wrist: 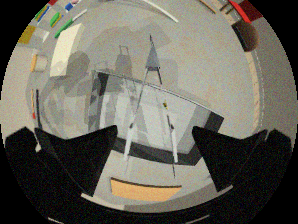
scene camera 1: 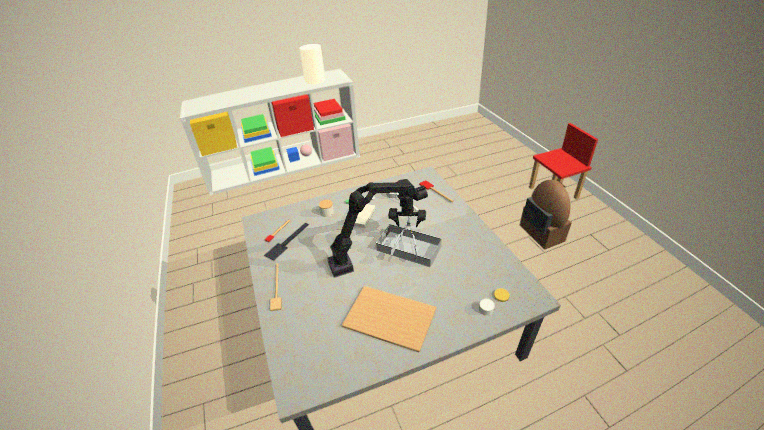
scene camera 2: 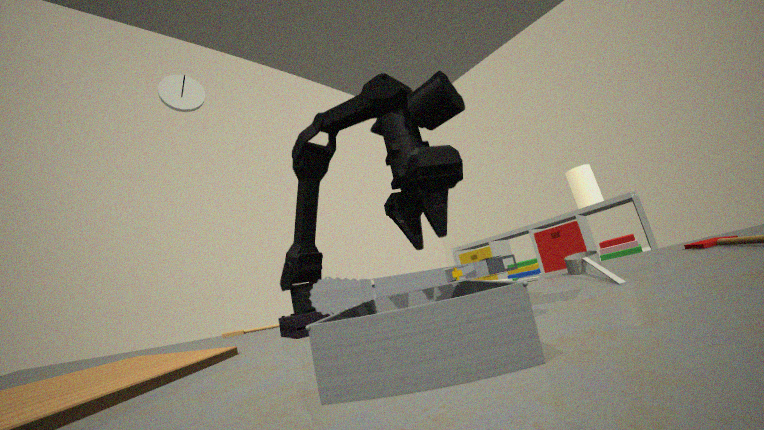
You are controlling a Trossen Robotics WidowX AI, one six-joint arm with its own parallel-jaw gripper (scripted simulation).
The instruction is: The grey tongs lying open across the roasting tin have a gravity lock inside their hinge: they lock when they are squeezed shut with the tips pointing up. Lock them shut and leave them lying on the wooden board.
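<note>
A notepad, a grey roasting tin and a wooden board are in the robot's view. The gripper, which the wrist view shows as well, is open and holds nothing.
</note>
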